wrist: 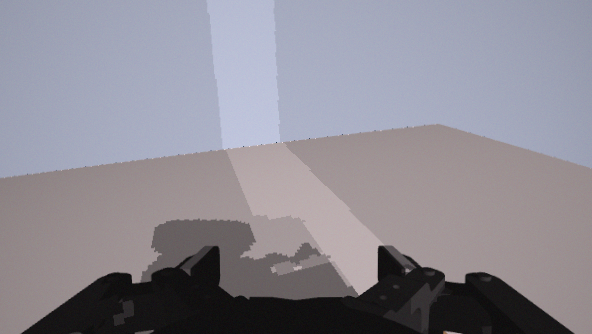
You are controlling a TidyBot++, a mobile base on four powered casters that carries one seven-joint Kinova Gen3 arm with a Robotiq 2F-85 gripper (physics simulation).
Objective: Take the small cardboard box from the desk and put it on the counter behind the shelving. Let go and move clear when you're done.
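Frame: origin at the arm's base, x ahead, y left, z up, level; millimetres.
Where they show: gripper, between the fingertips: [298,264].
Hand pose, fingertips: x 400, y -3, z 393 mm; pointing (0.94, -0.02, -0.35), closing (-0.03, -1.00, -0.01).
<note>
After its pixels a point has its place.
The pale desk top [450,210] {x 566, y -184, z 324 mm} fills the lower part of the wrist view, with its far edge and a far corner at the upper right. My gripper [298,264] {x 400, y -3, z 393 mm} is open, its two black fingers wide apart at the bottom of the view, over the desk. No object shows between the fingertips. The small cardboard box does not show clearly; the gripper's body hides the part of the desk below and nearest to it. The counter and the shelving do not show in this view.
A blue-grey wall [400,60] {x 982, y -254, z 480 mm} stands behind the desk. A bright strip of light runs down the wall and across the desk top. A dark shadow of the arm and gripper lies on the desk ahead of the left finger and between the fingers.
</note>
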